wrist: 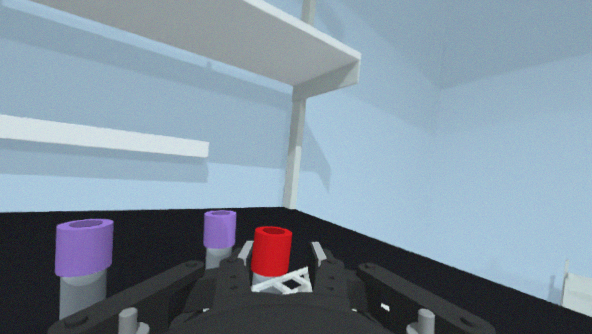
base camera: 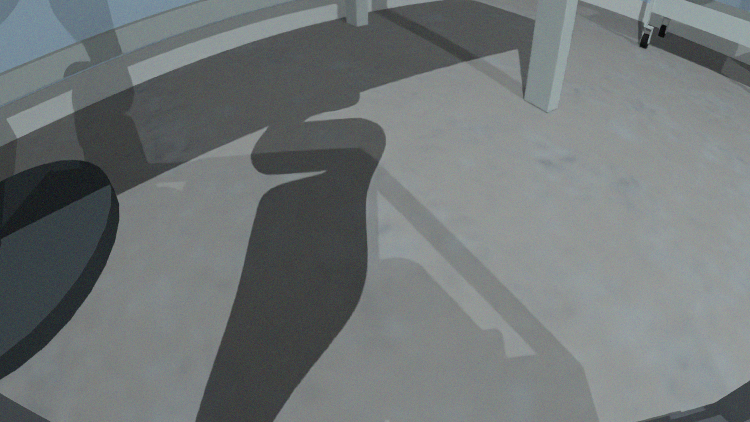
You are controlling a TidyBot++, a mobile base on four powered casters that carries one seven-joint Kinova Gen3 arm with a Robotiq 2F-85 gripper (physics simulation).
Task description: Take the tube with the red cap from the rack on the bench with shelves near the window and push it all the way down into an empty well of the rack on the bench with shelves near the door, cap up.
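Places are measured from the arm's base along level axes (x ahead, y left, z up), in centimetres.
Pixels of known places: gripper, between the fingertips: [wrist: 282, 255].
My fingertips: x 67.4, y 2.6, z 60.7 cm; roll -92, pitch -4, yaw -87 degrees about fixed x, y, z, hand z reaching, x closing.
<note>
Ahead of a thing's pixels: the offset from my fingertips to its top centre. "spot": to the spot under its first point. Level surfaces: height alone.
The tube with the red cap @[dy +0.6, dx -4.8, dz +3.0 cm] [wrist: 271, 251] stands upright, cap up, in the wrist view, at the white lattice rack @[spot: dy -2.3, dx +3.0, dz -3.2 cm] [wrist: 308, 281], of which a small part shows. My gripper [wrist: 282, 255] is partly open, with nothing gripped. The red cap appears between its two fingertips, closer to the left one, with a wider gap on the right. The lower part of the tube is hidden behind the lattice and the gripper body. The rack near the door does not show in either view.
A purple-capped tube @[dy +8.3, dx -6.4, dz +3.0 cm] [wrist: 84, 247] stands at the left and another purple-capped tube @[dy +3.8, dx -1.8, dz +3.0 cm] [wrist: 220, 229] behind, left of the red one. A shelf @[dz +34.9 cm] [wrist: 225, 37] and its post @[spot: dy +0.0, dx +64.4, dz +11.6 cm] [wrist: 295, 150] rise over the black bench top [wrist: 400, 285]. The base camera shows a pale leg @[spot: dy -33.6, dx +7.8, dz -89.7 cm] [base camera: 545, 57] and a dark disc [base camera: 57, 262].
</note>
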